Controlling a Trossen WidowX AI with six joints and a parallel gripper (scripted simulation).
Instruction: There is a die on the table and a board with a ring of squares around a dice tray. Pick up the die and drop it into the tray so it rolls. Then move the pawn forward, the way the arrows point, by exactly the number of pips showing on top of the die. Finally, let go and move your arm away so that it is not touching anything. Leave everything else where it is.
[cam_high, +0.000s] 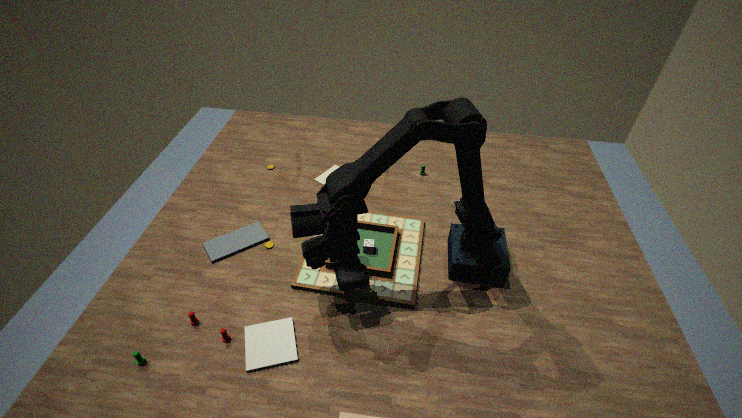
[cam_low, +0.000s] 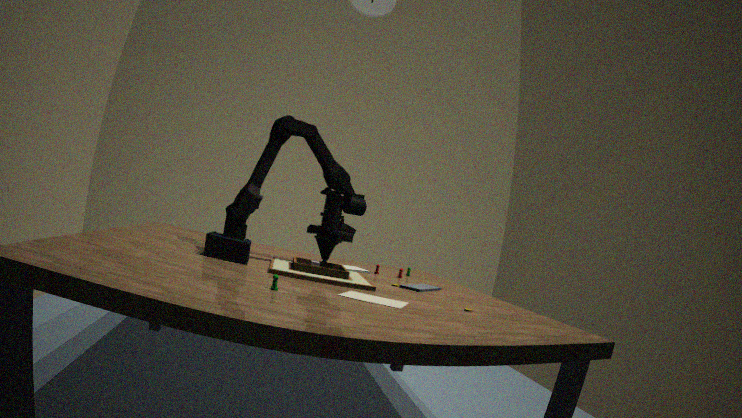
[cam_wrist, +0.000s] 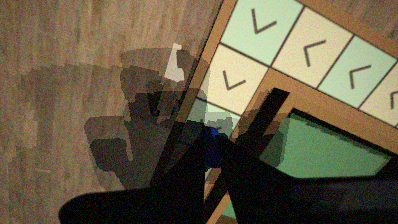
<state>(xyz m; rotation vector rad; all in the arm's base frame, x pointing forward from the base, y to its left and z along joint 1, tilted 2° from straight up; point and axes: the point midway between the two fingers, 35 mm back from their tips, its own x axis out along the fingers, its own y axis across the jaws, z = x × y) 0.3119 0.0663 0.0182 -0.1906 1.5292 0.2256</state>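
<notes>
Now: gripper tip 50 mm past the green dice tray, 110 mm to the left of it and 30 mm above it. Also, from my gripper tip: grey card 280 mm ahead, 140 mm to the right, 30 mm below; then white die 60 mm behind, 100 mm to the right, 10 mm below; then blue pawn 10 mm above.
</notes>
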